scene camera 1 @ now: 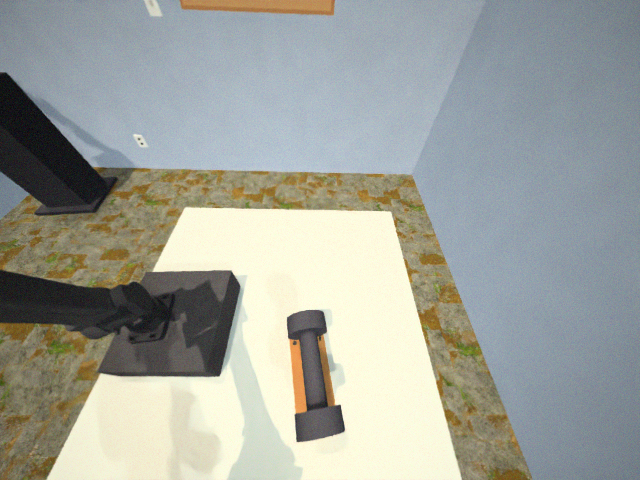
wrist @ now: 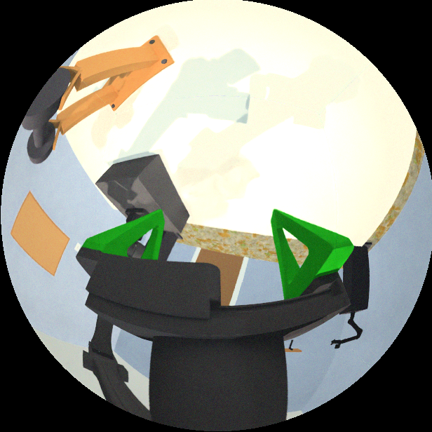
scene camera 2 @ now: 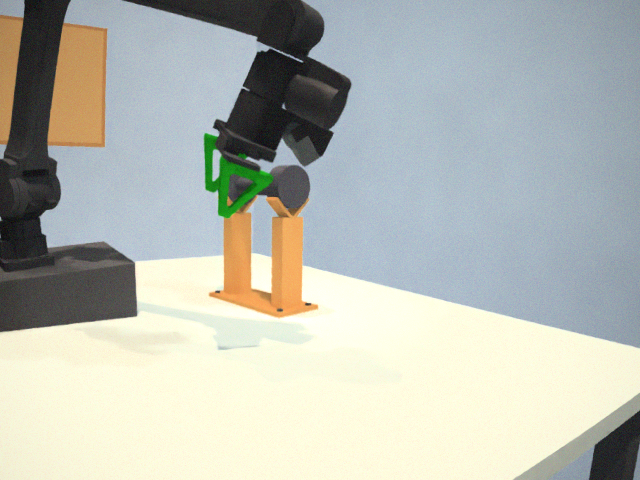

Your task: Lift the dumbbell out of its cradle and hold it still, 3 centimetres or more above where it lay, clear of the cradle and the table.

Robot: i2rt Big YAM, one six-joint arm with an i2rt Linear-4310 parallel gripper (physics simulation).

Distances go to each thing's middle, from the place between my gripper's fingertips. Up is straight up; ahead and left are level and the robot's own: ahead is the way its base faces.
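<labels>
As I look at where my gripper is, I find it 2 cm below the dark grey dumbbell point(scene camera 1: 319, 421), 22 cm to the right of it and 23 cm short of it. The orange cradle point(scene camera 2: 285, 300), counted from my hand, is 22 cm to the left, 10 cm below and 23 cm ahead.
</labels>
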